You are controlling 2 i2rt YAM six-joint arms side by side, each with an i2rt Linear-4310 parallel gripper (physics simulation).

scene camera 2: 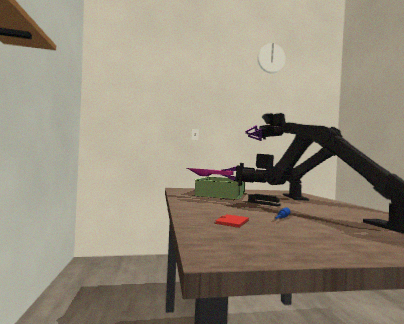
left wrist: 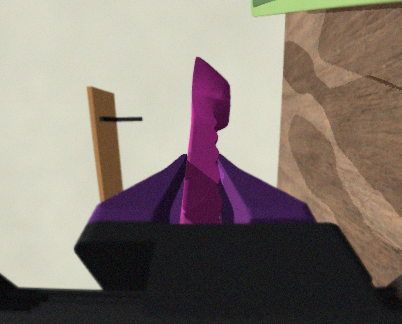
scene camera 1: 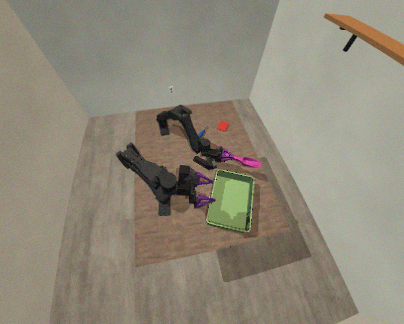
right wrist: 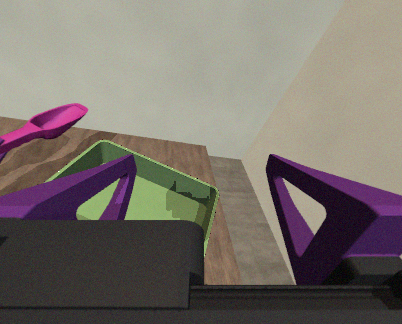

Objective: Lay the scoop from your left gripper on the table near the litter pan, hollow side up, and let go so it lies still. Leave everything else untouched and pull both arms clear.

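Places are measured from the left arm's base along level axes (x ahead, y left, z up), in centimetres.
Where they show: left gripper, fingertip midpoint: [scene camera 2: 220,172] [left wrist: 201,162] [scene camera 1: 233,157] [right wrist: 3,143]; right gripper, fingertip midpoint: [scene camera 2: 246,133] [scene camera 1: 214,190] [right wrist: 201,161]; left arm's base, link origin: [scene camera 2: 402,230] [scene camera 1: 163,126]; right arm's base, link origin: [scene camera 2: 295,197] [scene camera 1: 165,199].
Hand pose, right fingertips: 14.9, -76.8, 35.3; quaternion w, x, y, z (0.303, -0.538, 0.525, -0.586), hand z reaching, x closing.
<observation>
Each offset is from my right fingertips to the top centre of the thing, as dx, dy, dz. "spot": to the spot under its first point. Level surfaces: height alone.
A pink scoop {+28.6, +21.9, -20.9} [scene camera 1: 250,161] [scene camera 2: 206,172] [left wrist: 204,130] [right wrist: 60,121] is held by its handle, roughly level, hollow side up, above the table {dz -35.3} [scene camera 1: 165,240] [scene camera 2: 280,250]. My left gripper [scene camera 1: 227,155] [scene camera 2: 234,172] [left wrist: 201,162] is shut on the handle. In scene camera 2 the scoop shows just above the rim of the green litter pan {+14.6, +1.8, -27.0} [scene camera 1: 231,202] [scene camera 2: 217,188] [right wrist: 150,200]; in scene camera 1 it lies above and beside the pan's upper edge. My right gripper [scene camera 1: 206,190] [scene camera 2: 252,133] [right wrist: 201,161] is open and empty, high near the pan's left side in scene camera 1.
A black object {+5.8, +33.6, -31.3} [scene camera 1: 204,162] [scene camera 2: 264,200] lies on the table by the left gripper and the pan. A blue tool {+14.6, +61.0, -32.6} [scene camera 1: 202,133] [scene camera 2: 283,213] and a flat red square {spot: +33.1, +63.0, -34.4} [scene camera 1: 223,126] [scene camera 2: 232,220] lie farther off. A wooden shelf [scene camera 1: 370,36] [scene camera 2: 25,25] [left wrist: 106,145] is on the wall.
</observation>
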